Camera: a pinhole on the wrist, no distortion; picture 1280 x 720 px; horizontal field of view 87.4 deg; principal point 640.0 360.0 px. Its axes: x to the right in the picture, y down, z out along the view. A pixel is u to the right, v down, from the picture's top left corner.
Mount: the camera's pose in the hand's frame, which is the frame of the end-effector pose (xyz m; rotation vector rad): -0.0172 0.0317 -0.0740 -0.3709 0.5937 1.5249
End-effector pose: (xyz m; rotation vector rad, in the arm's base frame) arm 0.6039 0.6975 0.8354 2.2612 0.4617 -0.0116
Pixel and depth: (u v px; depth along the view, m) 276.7 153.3 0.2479
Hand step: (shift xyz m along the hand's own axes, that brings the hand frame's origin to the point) 0.0977 0.0621 0.1929
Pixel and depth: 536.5 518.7 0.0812
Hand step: -0.0251 0.0688 0.0014
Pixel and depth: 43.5 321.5 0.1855
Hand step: 0.0261 0.0032 0.1692
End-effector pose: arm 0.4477 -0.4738 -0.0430 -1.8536 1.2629 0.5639
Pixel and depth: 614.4 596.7 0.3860
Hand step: -0.1015 0.2462 0.2647
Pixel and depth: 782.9 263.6 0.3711
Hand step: 0.0795 0.3084 0.1729
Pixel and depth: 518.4 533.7 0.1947
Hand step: -0.0401 0.1165 0.1104
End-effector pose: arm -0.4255 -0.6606 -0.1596 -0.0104 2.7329 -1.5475
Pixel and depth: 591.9 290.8 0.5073
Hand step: 0.1023 0.2923 0.3493
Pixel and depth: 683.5 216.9 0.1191
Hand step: 0.0230 0.1058 0.0142
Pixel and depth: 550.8 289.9 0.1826
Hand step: 0.0266 0.1164 0.0848
